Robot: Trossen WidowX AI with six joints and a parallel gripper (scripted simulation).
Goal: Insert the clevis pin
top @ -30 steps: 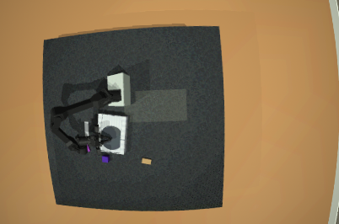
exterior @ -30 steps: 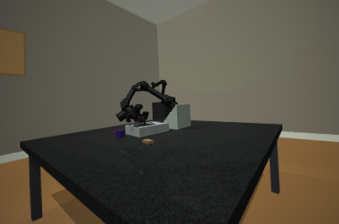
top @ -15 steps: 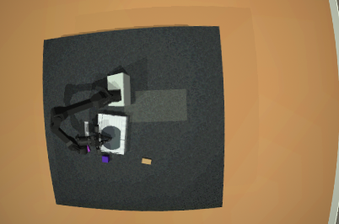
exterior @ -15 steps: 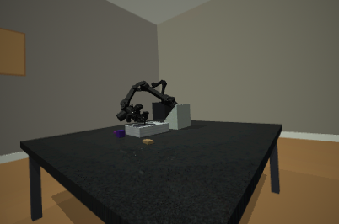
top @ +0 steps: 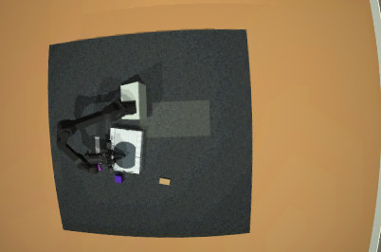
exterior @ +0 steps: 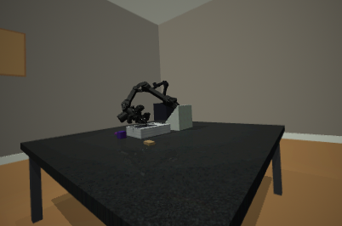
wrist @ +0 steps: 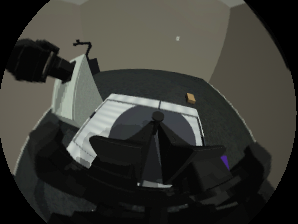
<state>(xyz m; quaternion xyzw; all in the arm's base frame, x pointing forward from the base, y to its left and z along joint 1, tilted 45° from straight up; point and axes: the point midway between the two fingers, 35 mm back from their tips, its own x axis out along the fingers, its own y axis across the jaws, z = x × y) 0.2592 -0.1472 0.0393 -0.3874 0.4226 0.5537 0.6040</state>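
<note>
Now: gripper tip right at the steel clevis pin. Also, from my gripper tip: rimmed steel tray (4 cm below, 3 cm behind, 1 cm to the right); purple cube (15 cm ahead, 8 cm to the right, 6 cm below); grey aluminium disc (2 cm below).
</note>
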